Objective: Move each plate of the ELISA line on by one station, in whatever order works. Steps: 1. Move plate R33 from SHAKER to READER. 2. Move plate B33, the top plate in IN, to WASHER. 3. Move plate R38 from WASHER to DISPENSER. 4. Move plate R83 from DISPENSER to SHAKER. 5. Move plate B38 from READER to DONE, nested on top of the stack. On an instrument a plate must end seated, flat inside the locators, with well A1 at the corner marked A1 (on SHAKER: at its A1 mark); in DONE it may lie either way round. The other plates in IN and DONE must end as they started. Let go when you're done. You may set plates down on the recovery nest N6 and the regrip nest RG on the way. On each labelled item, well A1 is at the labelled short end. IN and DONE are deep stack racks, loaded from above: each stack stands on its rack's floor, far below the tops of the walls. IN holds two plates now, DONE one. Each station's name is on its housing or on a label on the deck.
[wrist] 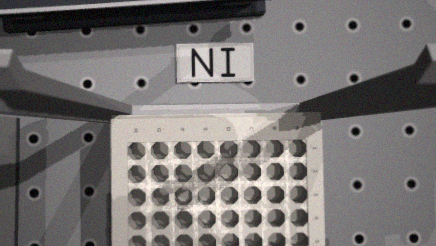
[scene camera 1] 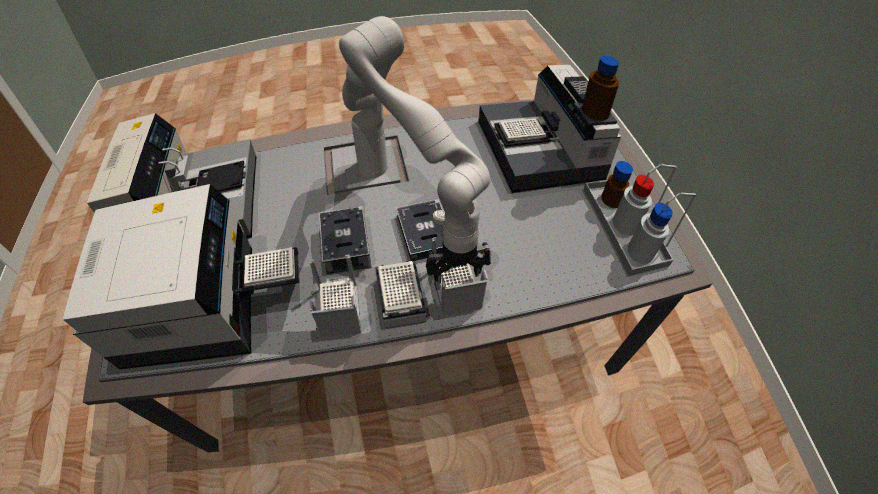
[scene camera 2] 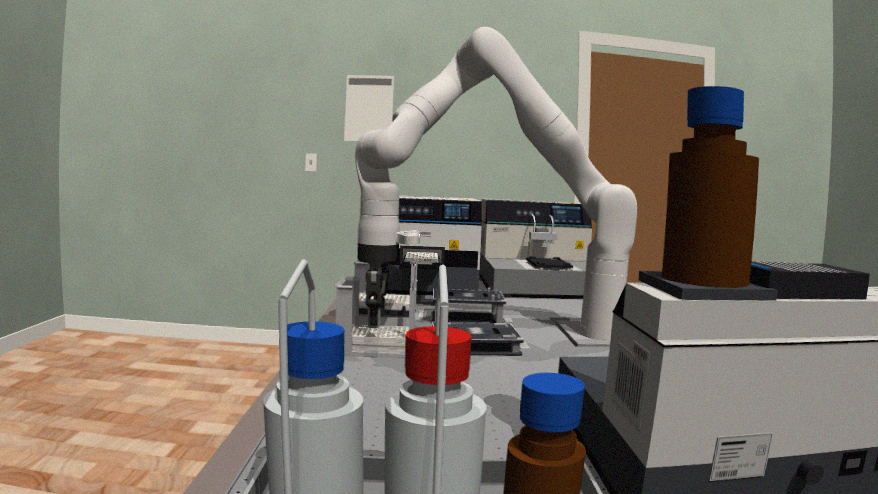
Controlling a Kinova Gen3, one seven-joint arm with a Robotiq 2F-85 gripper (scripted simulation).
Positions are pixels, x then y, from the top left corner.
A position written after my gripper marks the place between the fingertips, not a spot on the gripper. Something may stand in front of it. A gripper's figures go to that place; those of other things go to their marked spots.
Scene:
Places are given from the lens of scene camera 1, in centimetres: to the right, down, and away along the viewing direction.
my gripper point(scene camera 1: 457, 276): 4, 7, 112
recovery nest N6 point(scene camera 1: 409, 228): -8, -5, 123

